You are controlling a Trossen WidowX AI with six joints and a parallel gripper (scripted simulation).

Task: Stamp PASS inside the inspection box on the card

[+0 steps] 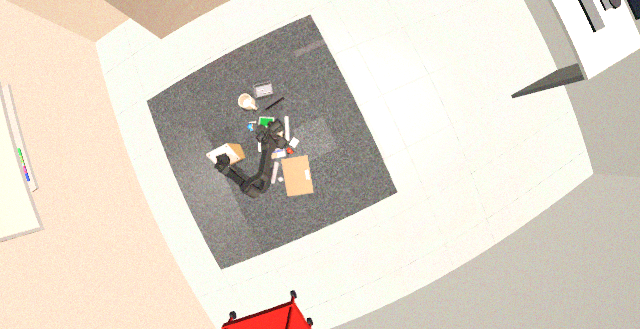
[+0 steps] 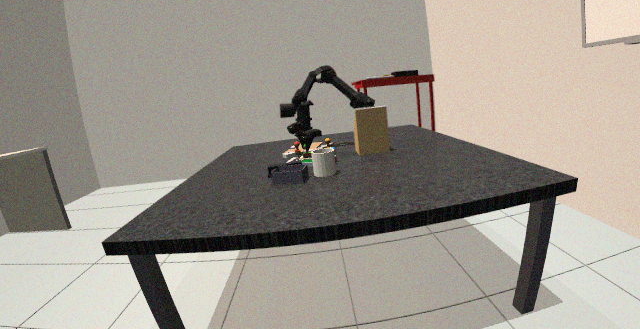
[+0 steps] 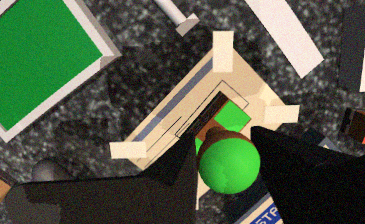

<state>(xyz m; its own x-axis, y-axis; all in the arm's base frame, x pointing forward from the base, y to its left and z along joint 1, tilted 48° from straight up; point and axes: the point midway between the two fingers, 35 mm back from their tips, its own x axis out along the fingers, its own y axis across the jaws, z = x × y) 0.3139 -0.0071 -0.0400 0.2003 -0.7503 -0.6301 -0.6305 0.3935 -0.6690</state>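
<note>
The cream inspection card lies 10 mm behind my gripper tip and 40 mm below it. From my gripper tip the other things lie so: blue-knobbed date stamp (130 mm behind, 110 mm to the left, 20 mm below); then red-knobbed stamp (60 mm ahead, 100 mm to the right, 20 mm below); then green ink pad (30 mm behind, 110 mm to the left, 40 mm below).
</note>
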